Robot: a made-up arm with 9 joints. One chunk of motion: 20 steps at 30 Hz.
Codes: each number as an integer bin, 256 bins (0 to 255) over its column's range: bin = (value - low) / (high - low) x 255, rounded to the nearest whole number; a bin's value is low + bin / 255 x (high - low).
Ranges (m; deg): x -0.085..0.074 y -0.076..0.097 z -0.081..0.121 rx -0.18..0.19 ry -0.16..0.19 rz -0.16..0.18
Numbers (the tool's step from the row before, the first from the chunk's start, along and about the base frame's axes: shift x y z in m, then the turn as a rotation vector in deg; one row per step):
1: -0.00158 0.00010 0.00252 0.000 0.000 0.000
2: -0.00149 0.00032 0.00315 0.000 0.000 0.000
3: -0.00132 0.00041 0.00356 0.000 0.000 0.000
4: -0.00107 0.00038 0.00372 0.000 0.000 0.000
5: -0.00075 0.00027 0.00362 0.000 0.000 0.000
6: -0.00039 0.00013 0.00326 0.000 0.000 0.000
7: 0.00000 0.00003 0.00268 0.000 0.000 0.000
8: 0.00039 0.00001 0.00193 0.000 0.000 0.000
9: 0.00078 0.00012 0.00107 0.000 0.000 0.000
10: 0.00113 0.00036 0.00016 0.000 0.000 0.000
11: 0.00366 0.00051 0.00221 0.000 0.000 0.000
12: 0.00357 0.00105 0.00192 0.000 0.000 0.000
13: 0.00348 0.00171 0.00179 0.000 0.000 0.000
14: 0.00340 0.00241 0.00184 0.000 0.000 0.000
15: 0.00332 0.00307 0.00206 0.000 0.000 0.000
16: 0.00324 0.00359 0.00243 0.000 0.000 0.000
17: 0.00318 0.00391 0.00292 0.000 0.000 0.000
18: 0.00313 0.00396 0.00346 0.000 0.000 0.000
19: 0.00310 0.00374 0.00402 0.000 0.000 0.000
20: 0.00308 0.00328 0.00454 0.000 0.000 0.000
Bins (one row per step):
1: 134 112 105 124 117 120
2: 134 112 106 124 117 120
3: 134 113 107 124 117 120
4: 135 113 107 124 117 120
5: 135 112 107 124 117 120
6: 136 112 106 124 117 120
7: 136 112 106 124 117 120
8: 137 112 105 124 117 120
9: 138 112 104 124 117 120
10: 138 113 102 124 117 120
11: 142 113 105 124 117 120
12: 142 114 105 124 117 120
13: 142 115 105 124 117 120
14: 142 116 105 124 117 120
15: 142 117 105 124 117 120
16: 142 117 105 124 117 120
17: 141 118 106 124 117 120
18: 141 118 107 124 117 120
19: 141 118 107 124 117 120
20: 141 117 108 124 117 120

